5 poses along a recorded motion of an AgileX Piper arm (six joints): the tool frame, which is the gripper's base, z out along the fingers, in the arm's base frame.
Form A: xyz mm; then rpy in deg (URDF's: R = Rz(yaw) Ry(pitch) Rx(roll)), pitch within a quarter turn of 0, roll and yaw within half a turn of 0.
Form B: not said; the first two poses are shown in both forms.
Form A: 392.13 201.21 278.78 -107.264 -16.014 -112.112
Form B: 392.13 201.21 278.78 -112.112 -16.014 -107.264
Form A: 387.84 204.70 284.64 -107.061 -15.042 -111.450
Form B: 387.84 204.70 284.64 -111.450 -15.042 -107.061
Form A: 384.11 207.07 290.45 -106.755 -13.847 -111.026
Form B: 384.11 207.07 290.45 -111.026 -13.847 -106.755
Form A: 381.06 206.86 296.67 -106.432 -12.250 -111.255
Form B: 381.06 206.86 296.67 -111.255 -12.250 -106.432
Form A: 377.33 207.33 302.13 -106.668 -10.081 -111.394
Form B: 377.33 207.33 302.13 -111.394 -10.081 -106.668
